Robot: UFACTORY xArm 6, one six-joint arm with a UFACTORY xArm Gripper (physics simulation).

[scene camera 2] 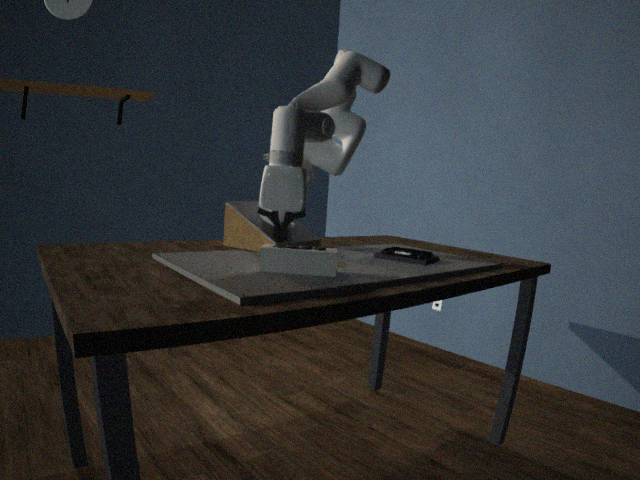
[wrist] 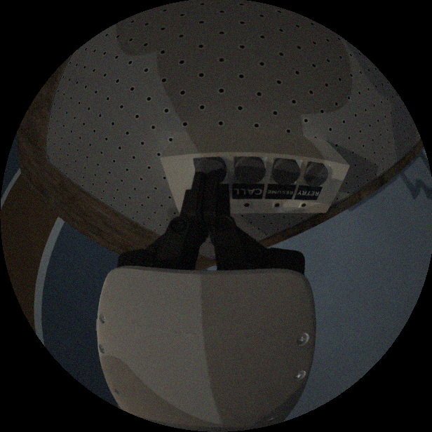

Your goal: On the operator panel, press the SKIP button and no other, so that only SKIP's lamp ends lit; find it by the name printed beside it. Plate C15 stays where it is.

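Places are measured from the arm's base along level axes (x back, y up, z left), in metres.
Pixels of known places: gripper, between the fingertips: (scene camera 2: 279,242).
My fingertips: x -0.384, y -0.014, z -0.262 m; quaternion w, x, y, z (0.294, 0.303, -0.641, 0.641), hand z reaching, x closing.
For each thing: its middle in the pictures, then the offset to it from my fingertips. "spot": a spot on its surface instead. Level surfaces: height alone.
- operator panel, middle of its body: (scene camera 2: 299,259) dx -0.038, dy -0.033, dz +0.028 m
- grey perforated board, height of its surface: dy -0.060 m
- wooden table, height of its surface: dy -0.074 m
- low black object, a spot on its surface: (scene camera 2: 428,257) spot: dx -0.076, dy -0.048, dz +0.472 m
The operator panel (scene camera 2: 297,260) (wrist: 173,181) is a light box with four round grey buttons in a row. In the wrist view, printed names sit beside the CALL button (wrist: 249,171), the RESUME button (wrist: 286,171) and the RETRY button (wrist: 316,173); their small lamps look dark. The leftmost button (wrist: 216,164) has its name and lamp hidden behind the fingers, so SKIP cannot be read. My gripper (scene camera 2: 280,239) (wrist: 209,185) is shut and empty, its tips over the leftmost button; contact cannot be told. Plate C15 cannot be identified by its name.
The panel stands on a grey perforated board (scene camera 2: 206,266) (wrist: 110,100) on the wooden table (scene camera 2: 113,289). A wedge-shaped block (scene camera 2: 239,228) with a wooden side stands behind the gripper. A low black object (scene camera 2: 428,257) with a white marking lies at the board's right.
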